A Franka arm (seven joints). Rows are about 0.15 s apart.
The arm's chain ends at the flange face. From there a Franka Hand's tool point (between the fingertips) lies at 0.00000 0.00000 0.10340 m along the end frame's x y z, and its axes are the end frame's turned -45 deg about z.
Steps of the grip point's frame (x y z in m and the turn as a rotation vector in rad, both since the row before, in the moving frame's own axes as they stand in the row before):
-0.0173, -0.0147, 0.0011, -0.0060, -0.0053, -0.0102
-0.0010, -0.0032, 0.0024, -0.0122, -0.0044, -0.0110
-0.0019, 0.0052, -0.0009, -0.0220, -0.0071, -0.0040
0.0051, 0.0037, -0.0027, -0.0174, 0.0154, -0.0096
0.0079, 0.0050, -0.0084, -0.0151, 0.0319, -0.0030
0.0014, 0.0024, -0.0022, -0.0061, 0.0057, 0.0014
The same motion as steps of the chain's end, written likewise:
-0.0227, 0.0010, 0.0011, -0.0080, 0.0005, -0.0102
-0.0035, -0.0028, 0.0024, -0.0117, 0.0055, -0.0110
0.0012, 0.0029, -0.0009, -0.0206, 0.0105, -0.0040
0.0038, -0.0011, -0.0027, -0.0014, 0.0232, -0.0096
0.0057, -0.0008, -0.0083, 0.0119, 0.0332, -0.0030
0.0018, 0.0007, -0.0022, -0.0003, 0.0083, 0.0014

